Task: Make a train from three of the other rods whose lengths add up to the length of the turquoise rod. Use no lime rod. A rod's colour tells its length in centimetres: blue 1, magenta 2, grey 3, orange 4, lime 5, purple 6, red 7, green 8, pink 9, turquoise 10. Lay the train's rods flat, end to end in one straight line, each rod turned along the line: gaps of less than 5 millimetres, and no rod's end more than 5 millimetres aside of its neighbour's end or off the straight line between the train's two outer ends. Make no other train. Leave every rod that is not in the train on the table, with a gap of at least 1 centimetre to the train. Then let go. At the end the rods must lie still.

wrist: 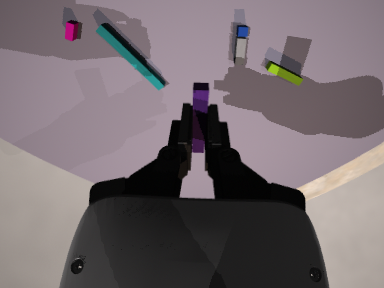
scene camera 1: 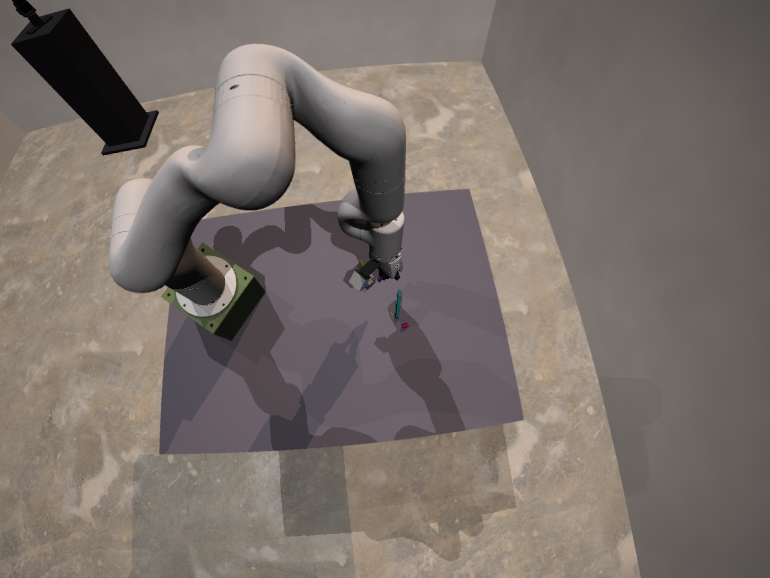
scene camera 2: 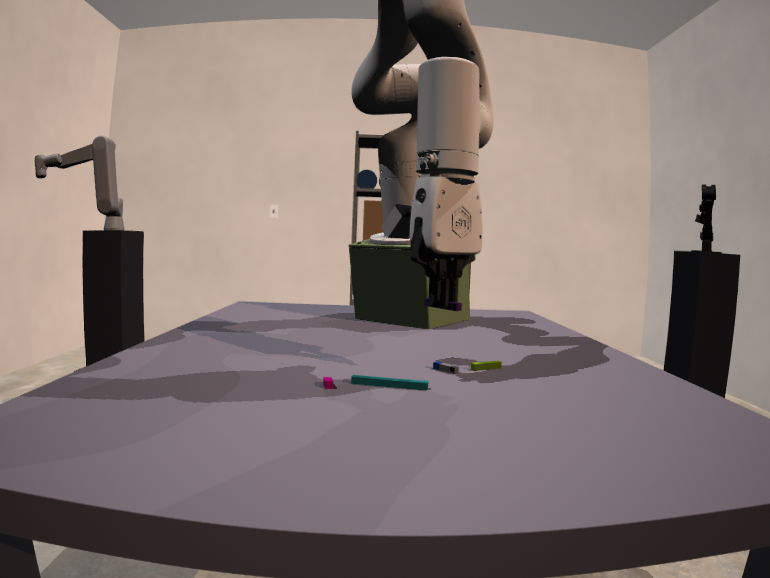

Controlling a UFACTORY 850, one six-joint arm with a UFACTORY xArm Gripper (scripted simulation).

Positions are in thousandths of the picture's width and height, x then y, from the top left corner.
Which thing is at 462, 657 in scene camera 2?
A turquoise rod.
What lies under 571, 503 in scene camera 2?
My gripper.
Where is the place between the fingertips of my gripper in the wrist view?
520, 411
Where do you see a turquoise rod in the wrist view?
At 272, 109
